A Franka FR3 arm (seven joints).
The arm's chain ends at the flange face. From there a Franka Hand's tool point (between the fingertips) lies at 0.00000 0.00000 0.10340 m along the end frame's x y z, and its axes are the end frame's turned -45 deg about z.
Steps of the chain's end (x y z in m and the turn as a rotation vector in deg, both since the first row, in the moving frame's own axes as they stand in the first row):
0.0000, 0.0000, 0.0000, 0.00, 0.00, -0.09
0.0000, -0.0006, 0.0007, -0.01, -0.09, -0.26
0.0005, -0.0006, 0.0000, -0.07, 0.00, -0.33
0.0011, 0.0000, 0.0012, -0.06, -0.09, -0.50
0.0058, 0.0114, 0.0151, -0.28, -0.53, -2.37
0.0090, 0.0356, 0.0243, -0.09, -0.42, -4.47
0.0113, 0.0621, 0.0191, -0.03, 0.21, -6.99
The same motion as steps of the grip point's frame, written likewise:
0.0000, 0.0000, 0.0000, 0.00, 0.00, -0.09
0.0003, -0.0005, 0.0007, 0.06, -0.07, -0.26
0.0007, 0.0000, 0.0000, -0.05, -0.05, -0.33
0.0006, 0.0007, 0.0012, 0.02, -0.11, -0.50
-0.0050, 0.0119, 0.0151, 0.18, -0.57, -2.37
-0.0195, 0.0311, 0.0243, 0.23, -0.36, -4.47
-0.0357, 0.0522, 0.0191, -0.17, 0.13, -6.99

